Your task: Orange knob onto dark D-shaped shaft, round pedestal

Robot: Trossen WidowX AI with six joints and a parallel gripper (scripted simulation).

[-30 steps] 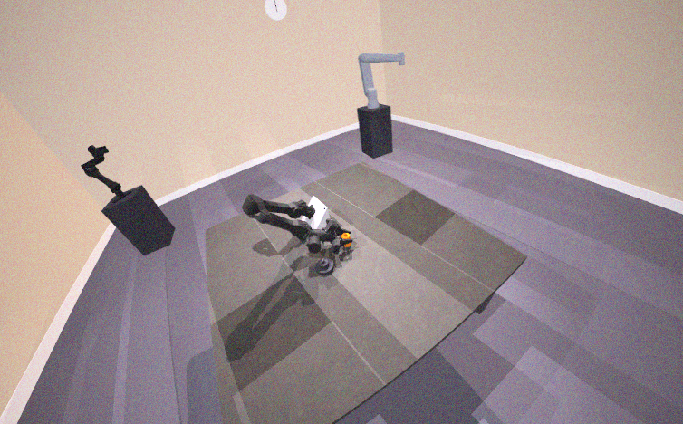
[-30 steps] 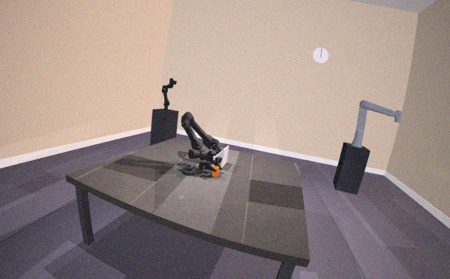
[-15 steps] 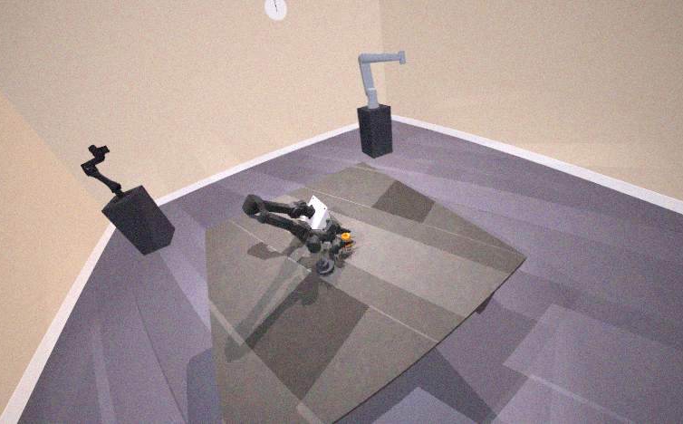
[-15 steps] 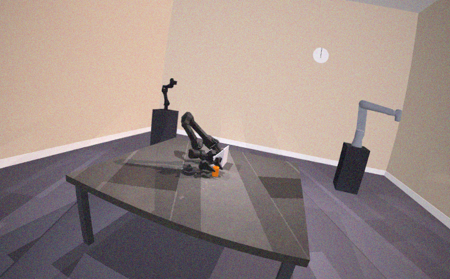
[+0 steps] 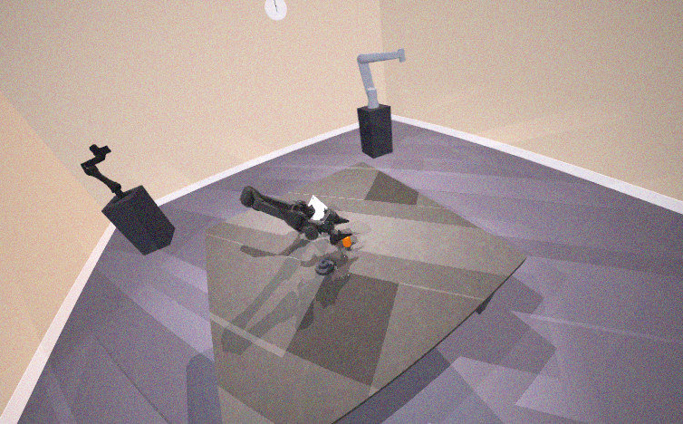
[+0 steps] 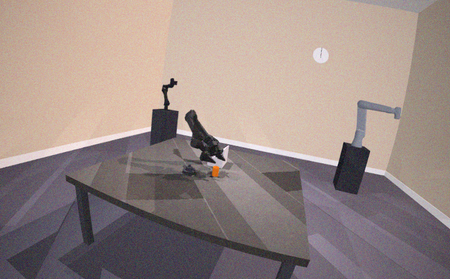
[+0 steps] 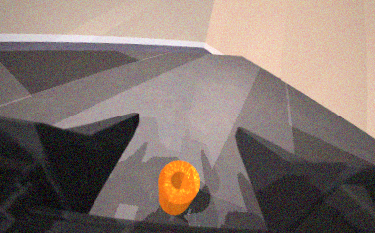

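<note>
My gripper tip is now 80 mm above the orange knob, 30 mm to the left of it and 10 mm past it. Also, from my gripper tip: round pedestal (180 mm to the right, 80 mm below, 70 mm ahead).
</note>
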